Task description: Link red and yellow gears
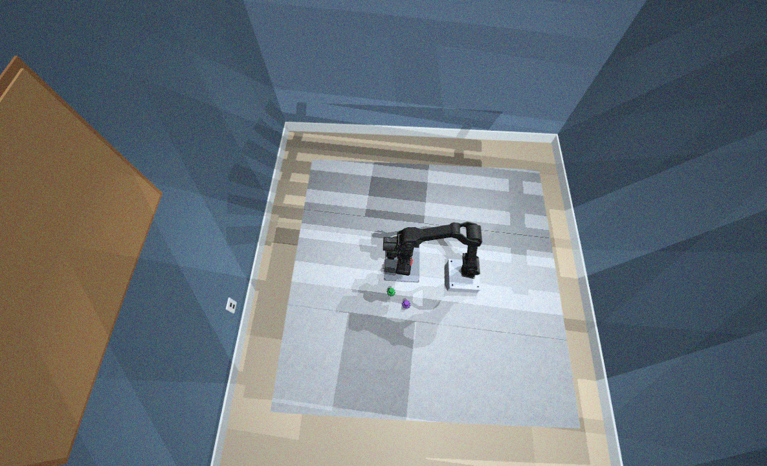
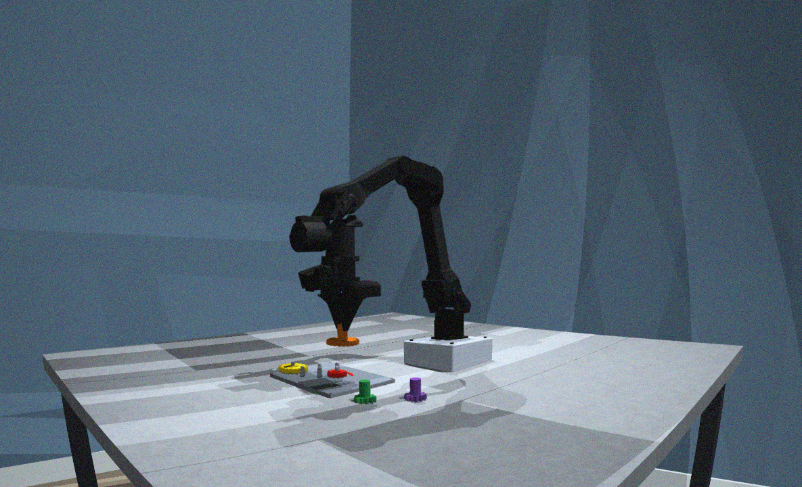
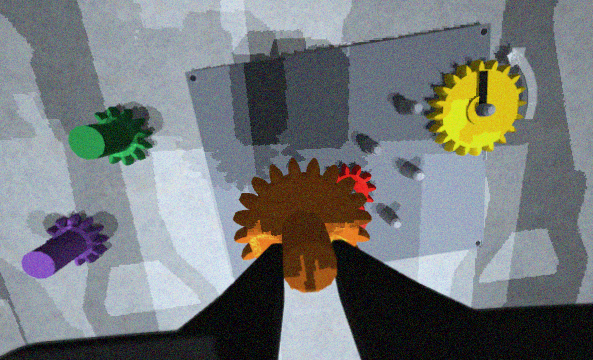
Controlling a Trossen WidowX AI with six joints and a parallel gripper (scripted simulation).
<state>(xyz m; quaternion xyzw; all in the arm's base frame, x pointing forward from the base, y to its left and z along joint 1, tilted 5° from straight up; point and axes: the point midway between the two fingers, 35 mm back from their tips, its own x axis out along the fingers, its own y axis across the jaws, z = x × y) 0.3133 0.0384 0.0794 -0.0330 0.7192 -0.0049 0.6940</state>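
Right now the red gear is 1 cm behind my gripper tip, 4 cm to the right of it and 10 cm below it. From my gripper tip the other things lie so: orange gear: 1 cm below; red arrow: 3 cm behind, 4 cm to the right, 10 cm below; grey board: 1 cm ahead, 4 cm to the right, 11 cm below.
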